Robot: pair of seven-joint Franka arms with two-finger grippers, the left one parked.
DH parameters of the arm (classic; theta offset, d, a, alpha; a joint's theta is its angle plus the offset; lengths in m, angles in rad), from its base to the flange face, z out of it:
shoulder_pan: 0 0.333 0 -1.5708
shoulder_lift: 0 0 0 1.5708
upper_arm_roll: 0 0.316 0.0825 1.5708
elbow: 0 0 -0.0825 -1.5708
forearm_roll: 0 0.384 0 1.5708
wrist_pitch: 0 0 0.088 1.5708
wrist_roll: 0 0.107 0 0
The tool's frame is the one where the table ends.
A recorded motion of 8 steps. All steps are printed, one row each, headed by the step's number.
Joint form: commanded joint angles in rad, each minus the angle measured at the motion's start. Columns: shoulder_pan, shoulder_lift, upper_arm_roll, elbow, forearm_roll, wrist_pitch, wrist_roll.
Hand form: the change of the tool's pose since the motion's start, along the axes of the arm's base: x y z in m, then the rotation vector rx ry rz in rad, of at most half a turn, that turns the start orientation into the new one. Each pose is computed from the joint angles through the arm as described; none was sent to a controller.
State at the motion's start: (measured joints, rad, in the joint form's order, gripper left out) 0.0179 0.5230 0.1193 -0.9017 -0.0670 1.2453 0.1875
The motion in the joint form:
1: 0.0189 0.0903 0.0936 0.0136 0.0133 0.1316 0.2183
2: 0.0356 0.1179 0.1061 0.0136 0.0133 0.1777 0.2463
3: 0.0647 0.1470 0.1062 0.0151 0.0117 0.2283 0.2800
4: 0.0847 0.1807 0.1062 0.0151 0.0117 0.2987 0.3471
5: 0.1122 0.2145 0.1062 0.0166 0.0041 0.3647 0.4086
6: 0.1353 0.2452 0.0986 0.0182 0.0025 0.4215 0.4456
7: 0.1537 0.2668 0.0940 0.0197 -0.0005 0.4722 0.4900
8: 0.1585 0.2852 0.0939 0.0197 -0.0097 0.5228 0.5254
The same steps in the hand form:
1: 0.0278 0.0585 -0.0424 0.0514 -0.0478 -0.1218
2: 0.0353 0.0768 -0.0575 0.0650 -0.0627 -0.1261
3: 0.0422 0.0984 -0.0735 0.0718 -0.0823 -0.1344
4: 0.0523 0.1147 -0.0920 0.0821 -0.1129 -0.1866
5: 0.0596 0.1357 -0.1105 0.0879 -0.1421 -0.2255
6: 0.0660 0.1508 -0.1281 0.0950 -0.1654 -0.2493
7: 0.0704 0.1636 -0.1394 0.1030 -0.1914 -0.2821
8: 0.0765 0.1679 -0.1486 0.1100 -0.2213 -0.3148

